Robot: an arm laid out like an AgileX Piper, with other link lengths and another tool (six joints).
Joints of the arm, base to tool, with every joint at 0 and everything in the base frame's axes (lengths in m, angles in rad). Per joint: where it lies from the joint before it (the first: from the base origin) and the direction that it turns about. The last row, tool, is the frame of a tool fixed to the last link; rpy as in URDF.
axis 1: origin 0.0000 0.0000 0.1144 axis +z
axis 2: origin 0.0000 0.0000 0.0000 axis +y
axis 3: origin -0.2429 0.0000 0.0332 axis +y
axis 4: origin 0.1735 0.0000 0.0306 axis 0.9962 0 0.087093
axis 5: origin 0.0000 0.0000 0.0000 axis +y
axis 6: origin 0.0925 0.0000 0.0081 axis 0.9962 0 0.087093
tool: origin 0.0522 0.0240 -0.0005 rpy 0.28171 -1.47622 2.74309
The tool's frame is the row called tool.
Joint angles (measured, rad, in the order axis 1, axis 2, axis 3, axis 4, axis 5, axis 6), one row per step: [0.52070, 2.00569, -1.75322, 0.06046, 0.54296, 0.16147]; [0.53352, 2.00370, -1.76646, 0.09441, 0.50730, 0.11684]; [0.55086, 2.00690, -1.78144, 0.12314, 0.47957, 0.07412]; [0.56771, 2.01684, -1.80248, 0.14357, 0.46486, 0.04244]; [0.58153, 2.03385, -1.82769, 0.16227, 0.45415, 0.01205]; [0.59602, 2.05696, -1.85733, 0.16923, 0.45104, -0.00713]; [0.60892, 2.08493, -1.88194, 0.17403, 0.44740, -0.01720]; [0.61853, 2.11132, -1.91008, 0.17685, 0.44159, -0.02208]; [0.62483, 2.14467, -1.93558, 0.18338, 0.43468, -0.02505]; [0.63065, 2.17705, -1.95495, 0.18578, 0.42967, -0.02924]
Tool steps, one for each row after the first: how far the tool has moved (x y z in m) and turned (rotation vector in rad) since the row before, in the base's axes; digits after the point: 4 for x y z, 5 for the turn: [-0.0007, 0.0082, 0.0088, 0.02508, -0.04616, 0.03286]; [-0.0019, 0.0093, 0.0062, 0.01600, -0.03886, 0.03554]; [-0.0015, 0.0088, 0.0037, 0.00948, -0.02662, 0.03010]; [-0.0002, 0.0081, 0.0014, 0.00542, -0.02132, 0.02647]; [0.0002, 0.0082, -0.0011, -0.00166, -0.01431, 0.02338]; [0.0008, 0.0077, -0.0047, -0.00260, -0.00297, 0.01705]; [0.0019, 0.0066, -0.0028, 0.00332, -0.00724, 0.01084]; [0.0031, 0.0060, -0.0066, 0.00262, 0.00289, 0.00585]; [0.0025, 0.0051, -0.0085, -0.00560, 0.00553, 0.00680]
